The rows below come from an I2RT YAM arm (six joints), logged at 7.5 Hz.
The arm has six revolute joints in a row. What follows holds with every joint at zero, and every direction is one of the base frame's. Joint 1 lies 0.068 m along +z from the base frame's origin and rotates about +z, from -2.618 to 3.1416 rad. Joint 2 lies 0.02 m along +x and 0.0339 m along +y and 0.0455 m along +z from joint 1 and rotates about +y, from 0 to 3.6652 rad. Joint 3 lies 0.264 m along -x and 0.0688 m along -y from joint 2 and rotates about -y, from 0 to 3.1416 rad. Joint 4 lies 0.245 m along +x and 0.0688 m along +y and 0.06 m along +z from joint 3 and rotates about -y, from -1.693 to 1.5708 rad. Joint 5 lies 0.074 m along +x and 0.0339 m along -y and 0.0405 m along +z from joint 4 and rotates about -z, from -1.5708 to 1.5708 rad. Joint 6 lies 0.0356 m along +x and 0.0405 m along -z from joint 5 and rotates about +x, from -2.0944 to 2.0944 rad. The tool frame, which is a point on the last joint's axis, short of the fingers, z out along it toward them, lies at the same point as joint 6; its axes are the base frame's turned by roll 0, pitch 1.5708 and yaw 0 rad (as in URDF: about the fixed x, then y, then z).
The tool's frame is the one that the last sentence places.
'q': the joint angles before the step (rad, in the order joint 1, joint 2, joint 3, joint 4, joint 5, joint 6). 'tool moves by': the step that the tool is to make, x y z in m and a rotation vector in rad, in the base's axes. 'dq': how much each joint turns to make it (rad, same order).
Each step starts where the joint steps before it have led.
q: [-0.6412, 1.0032, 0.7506, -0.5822, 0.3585, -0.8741]
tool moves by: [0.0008, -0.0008, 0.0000, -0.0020, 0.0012, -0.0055]
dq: [0.0001, 0.0055, 0.0024, 0.0023, 0.0055, 0.0028]
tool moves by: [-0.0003, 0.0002, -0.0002, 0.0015, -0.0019, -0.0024]
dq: [-0.0001, -0.0014, -0.0012, -0.0008, -0.0002, 0.0035]
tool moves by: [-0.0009, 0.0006, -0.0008, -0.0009, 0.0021, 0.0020]
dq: [-0.0003, -0.0048, -0.0053, 0.0005, -0.0001, -0.0032]
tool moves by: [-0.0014, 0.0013, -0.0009, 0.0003, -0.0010, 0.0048]
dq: [0.0004, -0.0093, -0.0079, 0.0002, -0.0036, -0.0029]
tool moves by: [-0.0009, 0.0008, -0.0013, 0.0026, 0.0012, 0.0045]
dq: [-0.0002, -0.0050, -0.0067, 0.0001, -0.0042, -0.0027]
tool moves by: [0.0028, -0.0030, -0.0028, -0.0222, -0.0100, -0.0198]
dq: [0.0000, 0.0132, -0.0116, 0.0436, 0.0221, 0.0071]
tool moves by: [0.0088, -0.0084, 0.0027, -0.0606, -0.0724, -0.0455]
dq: [-0.0015, 0.0298, -0.0024, 0.1152, 0.0350, 0.0294]
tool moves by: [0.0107, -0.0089, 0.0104, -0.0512, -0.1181, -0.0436]
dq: [-0.0011, 0.0322, 0.0223, 0.1127, 0.0141, 0.0547]
